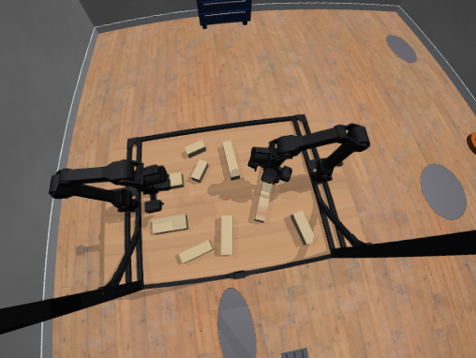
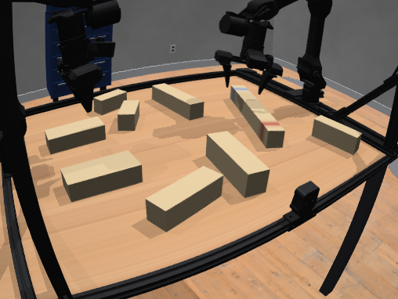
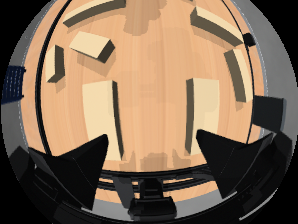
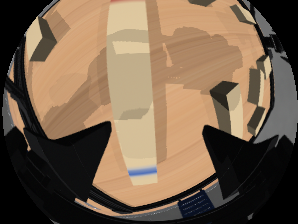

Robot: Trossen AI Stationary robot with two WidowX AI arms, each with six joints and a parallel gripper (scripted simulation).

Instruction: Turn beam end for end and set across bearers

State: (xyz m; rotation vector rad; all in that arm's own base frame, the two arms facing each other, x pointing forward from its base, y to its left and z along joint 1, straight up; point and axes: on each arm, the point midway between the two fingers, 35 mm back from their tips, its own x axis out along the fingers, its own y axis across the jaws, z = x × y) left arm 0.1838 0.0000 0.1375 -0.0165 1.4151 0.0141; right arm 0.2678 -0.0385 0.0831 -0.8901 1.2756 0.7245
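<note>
My right hand is 8 cm above the beam and 4 cm past it.
</note>
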